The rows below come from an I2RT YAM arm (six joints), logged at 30 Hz.
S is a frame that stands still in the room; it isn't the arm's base.
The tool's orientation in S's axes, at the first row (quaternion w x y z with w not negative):
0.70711 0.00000 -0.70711 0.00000
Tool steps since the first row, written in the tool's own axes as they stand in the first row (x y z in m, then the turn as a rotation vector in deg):
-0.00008 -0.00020 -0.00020 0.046 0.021 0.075
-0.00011 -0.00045 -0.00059 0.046 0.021 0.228
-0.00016 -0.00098 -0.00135 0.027 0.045 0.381
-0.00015 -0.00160 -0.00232 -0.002 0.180 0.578
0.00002 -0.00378 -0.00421 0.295 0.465 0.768
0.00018 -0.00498 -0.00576 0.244 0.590 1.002
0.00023 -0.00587 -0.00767 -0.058 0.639 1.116
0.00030 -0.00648 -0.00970 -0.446 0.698 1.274
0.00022 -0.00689 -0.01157 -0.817 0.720 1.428
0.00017 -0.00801 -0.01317 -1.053 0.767 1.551
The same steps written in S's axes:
0.00020 -0.00020 -0.00008 -0.075 0.021 0.046
0.00059 -0.00045 -0.00011 -0.228 0.021 0.046
0.00135 -0.00098 -0.00016 -0.381 0.045 0.027
0.00232 -0.00160 -0.00015 -0.578 0.180 -0.002
0.00421 -0.00378 0.00002 -0.768 0.465 0.295
0.00576 -0.00498 0.00018 -1.002 0.590 0.244
0.00767 -0.00587 0.00023 -1.116 0.639 -0.058
0.00970 -0.00648 0.00030 -1.274 0.698 -0.446
0.01157 -0.00689 0.00022 -1.428 0.720 -0.817
0.01317 -0.00801 0.00017 -1.551 0.767 -1.053

